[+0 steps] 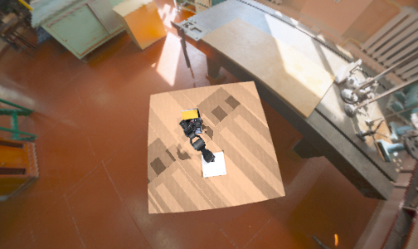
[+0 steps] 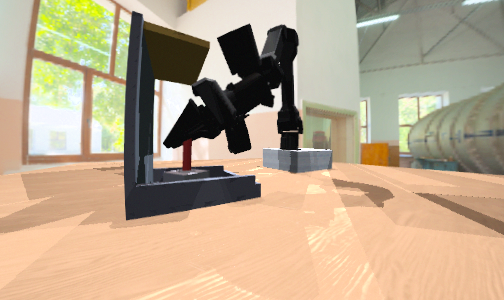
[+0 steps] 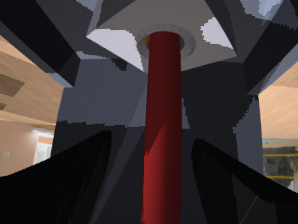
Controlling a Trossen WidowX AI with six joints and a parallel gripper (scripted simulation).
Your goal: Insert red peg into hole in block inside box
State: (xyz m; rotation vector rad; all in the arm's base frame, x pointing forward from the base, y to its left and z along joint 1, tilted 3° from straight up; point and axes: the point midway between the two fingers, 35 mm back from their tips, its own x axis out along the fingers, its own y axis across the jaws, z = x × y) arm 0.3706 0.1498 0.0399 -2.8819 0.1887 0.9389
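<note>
My gripper tip is now 30 mm past the red peg and 10 mm above it. Round my gripper tip: back wall: 40 mm ahead, 40 mm above; then yellow-brown roof: 10 mm behind, 140 mm above.
</note>
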